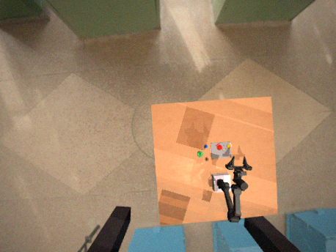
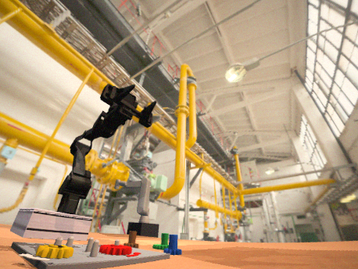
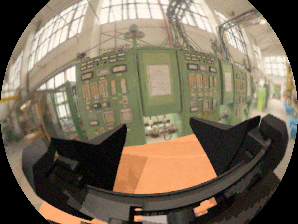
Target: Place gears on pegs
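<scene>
Now: the blue gear 10 mm ahead of my gripper tip, 140 mm to the left of it and 380 mm below it. The rest, counted from my gripper tip: yellow gear (20 mm ahead, 100 mm to the right, 380 mm below); then red gear (380 mm below); then grey board (30 mm behind, 20 mm to the right, 390 mm below).
</scene>
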